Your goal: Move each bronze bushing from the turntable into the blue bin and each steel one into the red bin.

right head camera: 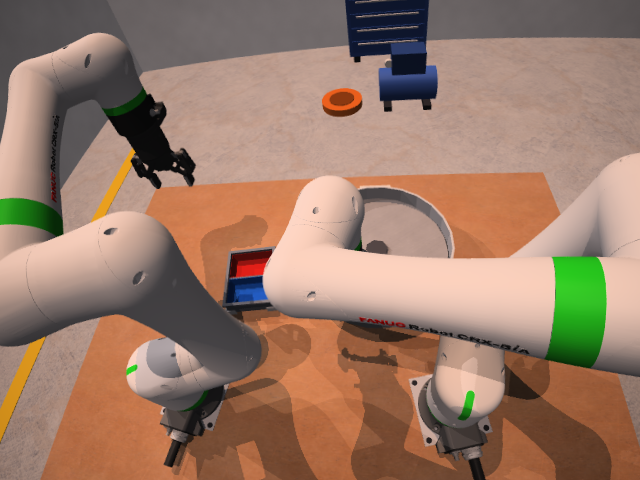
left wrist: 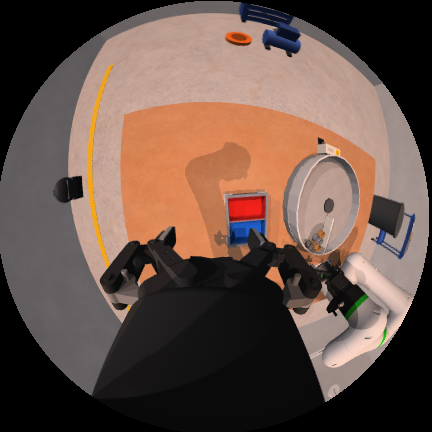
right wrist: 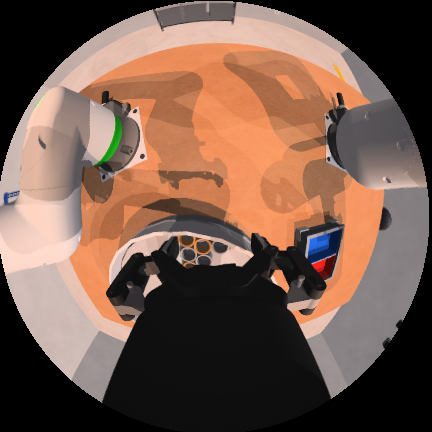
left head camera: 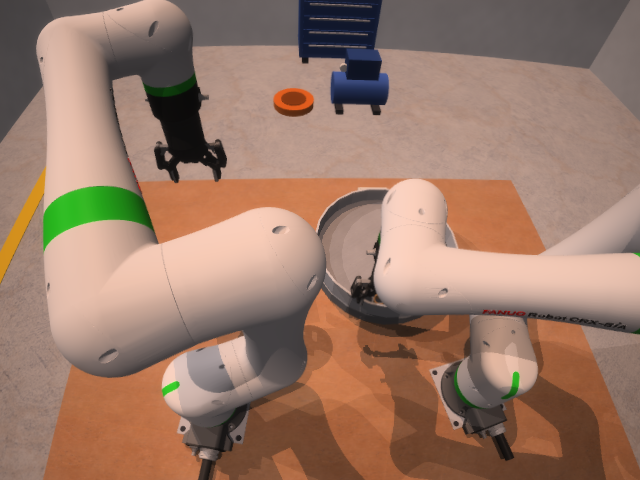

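The grey round turntable [left head camera: 351,232] [right head camera: 408,227] [left wrist: 320,185] [right wrist: 200,225] holds several upright bushings near its rim: bronze ones [left wrist: 321,233] [right wrist: 210,244] and steel ones [right wrist: 195,254], close together. The red bin [right head camera: 253,264] [left wrist: 246,207] [right wrist: 325,269] and the blue bin [right head camera: 248,291] [left wrist: 242,231] [right wrist: 322,244] share one grey tray. My right gripper [left head camera: 366,295] [left wrist: 317,263] [right wrist: 214,241] is open and empty above the bushings; my arm hides it in the right head view. My left gripper [left head camera: 196,179] [right head camera: 174,184] [left wrist: 211,234] is open and empty, high up, away from the turntable.
A pale divider bar [left wrist: 328,235] lies across the turntable beside the bushings. My right arm [left head camera: 496,284] [right head camera: 413,289] reaches over the turntable. My left arm's large links [left head camera: 232,279] [right head camera: 124,263] hang over the left of the brown table [left head camera: 336,413] [right head camera: 310,428].
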